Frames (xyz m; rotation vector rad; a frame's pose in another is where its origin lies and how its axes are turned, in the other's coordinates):
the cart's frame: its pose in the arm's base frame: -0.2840 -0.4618 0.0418 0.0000 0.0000 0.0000
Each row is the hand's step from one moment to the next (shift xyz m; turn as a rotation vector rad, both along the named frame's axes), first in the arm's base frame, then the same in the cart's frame.
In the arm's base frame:
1: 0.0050 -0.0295 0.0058 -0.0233 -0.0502 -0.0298
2: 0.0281 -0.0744 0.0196 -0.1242 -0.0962 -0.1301
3: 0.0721 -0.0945 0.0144 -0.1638 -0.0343 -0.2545
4: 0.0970 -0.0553 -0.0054 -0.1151 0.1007 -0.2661
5: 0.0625 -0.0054 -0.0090 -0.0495 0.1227 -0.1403
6: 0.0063 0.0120 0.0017 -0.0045 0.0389 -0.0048
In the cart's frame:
1: 0.0050 -0.0295 0.0058 -0.0233 -0.0502 -0.0298
2: 0.0281 -0.0744 0.0196 -0.1242 -0.0962 -0.1301
3: 0.0721 -0.0945 0.0144 -0.1638 -0.0343 -0.2545
4: 0.0970 -0.0553 -0.0054 -0.1151 0.1007 -0.2661
5: 0.0625 -0.0054 -0.0090 -0.0495 0.1227 -0.1403
6: 0.0063 0.0120 0.0017 -0.0045 0.0389 -0.0048

